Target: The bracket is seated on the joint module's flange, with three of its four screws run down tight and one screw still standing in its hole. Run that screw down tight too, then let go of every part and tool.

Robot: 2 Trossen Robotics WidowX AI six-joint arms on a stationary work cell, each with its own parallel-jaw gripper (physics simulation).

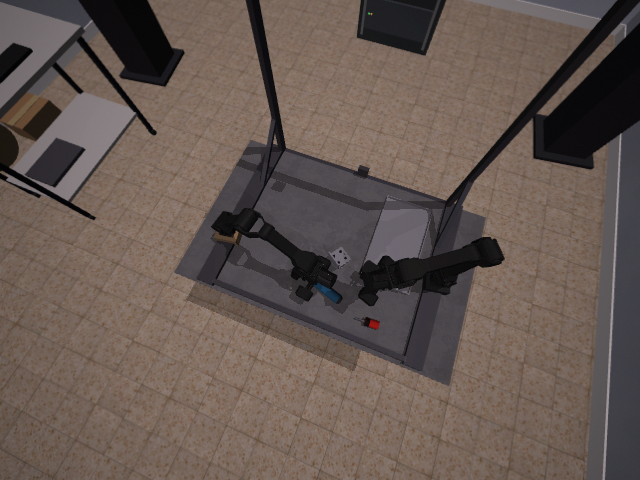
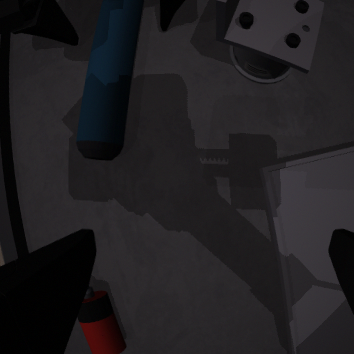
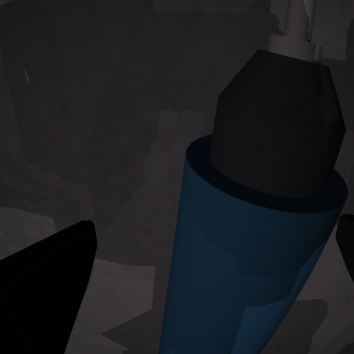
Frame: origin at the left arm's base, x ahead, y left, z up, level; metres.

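Where they show: left gripper, between the fingertips: (image 2: pixel 218 244); right gripper, between the fingertips: (image 1: pixel 316 283) (image 2: pixel 118 33) (image 3: pixel 222 232); left arm's base, origin of its link: (image 1: pixel 438 279); right arm's base, origin of its link: (image 1: pixel 228 229).
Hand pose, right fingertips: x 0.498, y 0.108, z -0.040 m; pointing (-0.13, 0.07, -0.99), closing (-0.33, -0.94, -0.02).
Each offset is from my right fingertips to the centre of the thing.
A light bracket plate @(dz +0.077, dx -0.078, dy -0.118 m) (image 1: pixel 340 256) (image 2: pixel 270 36) sits on the round joint module @(dz +0.027, dx -0.078, dy -0.118 m) (image 2: pixel 260 69); several dark screw heads show on it, but their heights are hard to tell. A blue screwdriver @(dz +0.015, dx -0.009, dy +0.000 m) (image 1: pixel 329 293) (image 2: pixel 110 75) (image 3: pixel 245 240) with a black collar lies on the work surface beside the module. My right gripper (image 1: pixel 314 286) (image 2: pixel 118 33) (image 3: pixel 222 232) is open above the screwdriver, its fingers either side of the handle and apart from it. My left gripper (image 1: pixel 360 283) (image 2: pixel 218 244) is open and empty, above the surface to the right of the screwdriver.
A red-handled tool @(dz +0.012, dx -0.233, dy +0.115 m) (image 1: pixel 372 323) (image 2: pixel 102 325) lies near the front edge. A pale tray @(dz +0.003, dx -0.321, dy -0.254 m) (image 1: pixel 405 222) (image 2: pixel 325 200) stands partly under the left arm. A brown object @(dz +0.021, dx +0.428, dy -0.154 m) (image 1: pixel 227 237) is by the right arm's base. Dark frame posts (image 1: pixel 267 72) (image 1: pixel 537 105) rise at the back corners.
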